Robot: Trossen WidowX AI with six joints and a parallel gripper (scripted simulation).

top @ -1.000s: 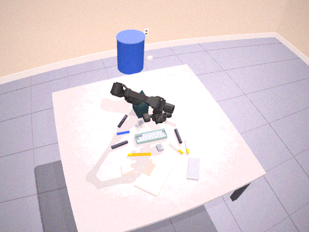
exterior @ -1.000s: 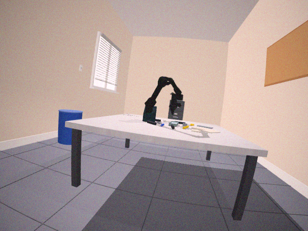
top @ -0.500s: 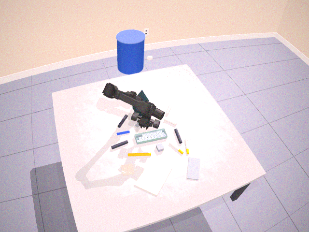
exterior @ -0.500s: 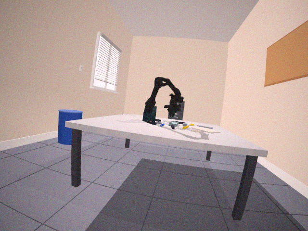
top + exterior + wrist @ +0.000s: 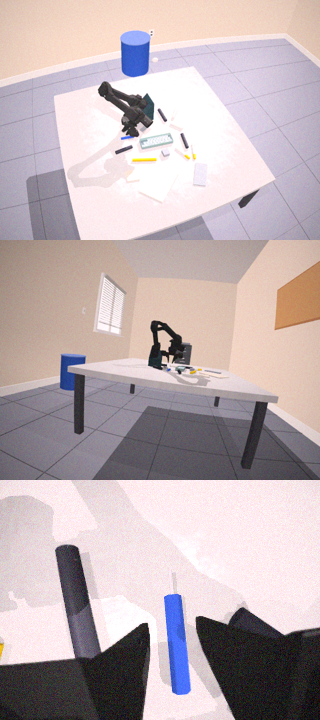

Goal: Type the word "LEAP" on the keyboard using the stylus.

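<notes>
Now: the blue stylus 1 cm behind my gripper tip, 2 cm to the right of it and 6 cm below it. Round my gripper tip: grey cube: 22 cm ahead, 19 cm to the left, 5 cm below; grey slab: 46 cm ahead, 32 cm to the left, 6 cm below.
</notes>
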